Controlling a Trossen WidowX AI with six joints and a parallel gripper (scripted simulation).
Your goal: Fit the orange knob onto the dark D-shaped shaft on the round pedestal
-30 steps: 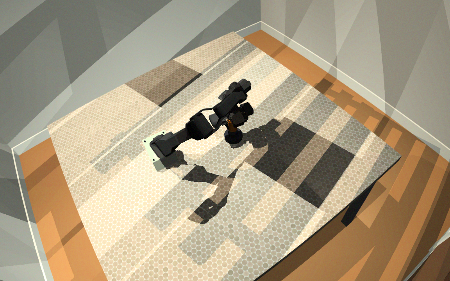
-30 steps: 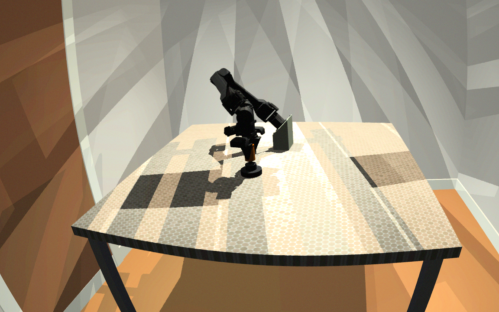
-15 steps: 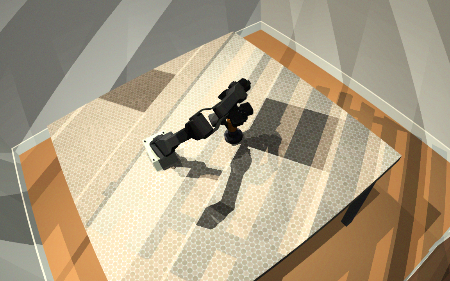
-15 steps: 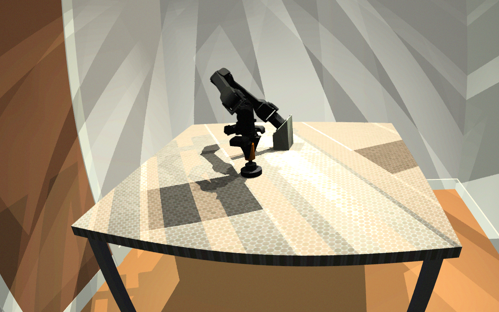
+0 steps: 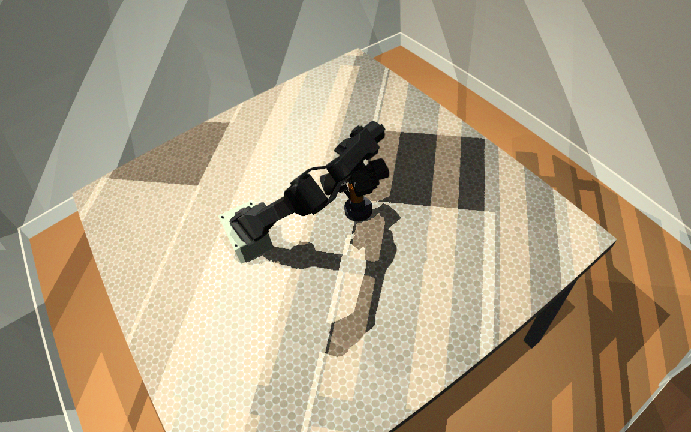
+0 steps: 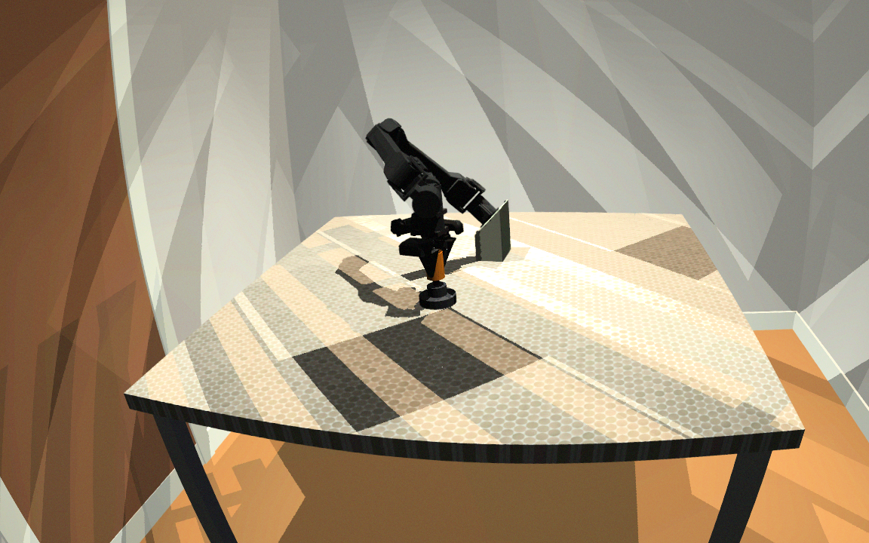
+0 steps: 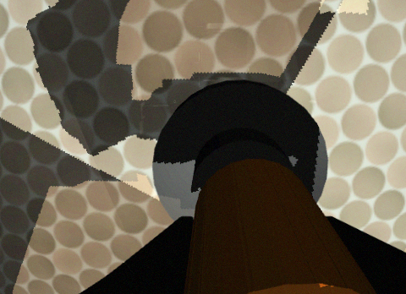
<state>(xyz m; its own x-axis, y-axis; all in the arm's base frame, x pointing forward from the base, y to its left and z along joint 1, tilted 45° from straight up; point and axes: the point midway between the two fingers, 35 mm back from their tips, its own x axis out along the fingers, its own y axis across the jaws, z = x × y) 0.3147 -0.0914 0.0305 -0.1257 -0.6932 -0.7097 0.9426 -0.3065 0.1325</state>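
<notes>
Now: gripper tip 20 mm below the orange knob. From my gripper tip the other things lie so: dark round pedestal (40 mm below).
</notes>
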